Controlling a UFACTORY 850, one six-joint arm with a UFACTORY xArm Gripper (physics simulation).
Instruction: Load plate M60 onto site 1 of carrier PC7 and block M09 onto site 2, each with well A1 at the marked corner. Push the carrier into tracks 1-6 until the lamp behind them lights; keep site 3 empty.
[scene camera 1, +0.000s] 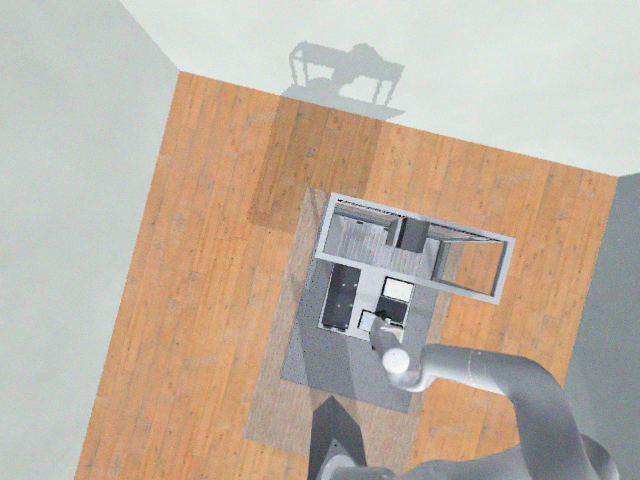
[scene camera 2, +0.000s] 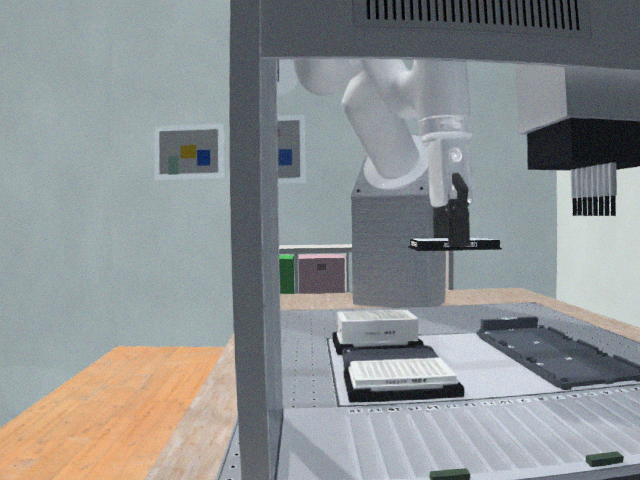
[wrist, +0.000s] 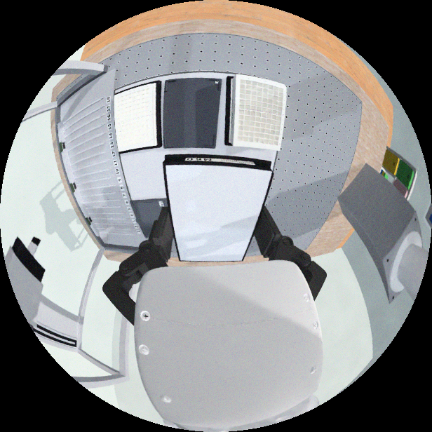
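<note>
My gripper (scene camera 2: 454, 241) (wrist: 214, 217) is shut on a flat black-edged plate with a white top (scene camera 1: 367, 320) (scene camera 2: 485, 244) (wrist: 215, 200). Its upside-down label in the wrist view looks like M60. The plate is level, high above the white mat (scene camera 2: 470, 356) between the carrier and the holders. The dark carrier (scene camera 1: 338, 299) (scene camera 2: 547, 348) (wrist: 147, 215) lies flat with no labware on it; the held plate and a finger hide part of it in the wrist view. A tall white block (scene camera 2: 377, 329) (wrist: 260, 112) and a low white plate (scene camera 1: 398, 289) (scene camera 2: 403, 373) (wrist: 135, 117) stand in black holders. Their labels are too small to read surely.
An empty dark holder (scene camera 2: 390, 352) (wrist: 192, 112) lies between block and low plate. The grooved track deck (scene camera 2: 465, 431) (wrist: 87, 160) has dark green lamps (scene camera 2: 449, 473) (scene camera 2: 603, 458) at its far edge. A grey frame post (scene camera 2: 247, 258) and a hanging pipetting head (scene camera 2: 584, 144) bound the workspace.
</note>
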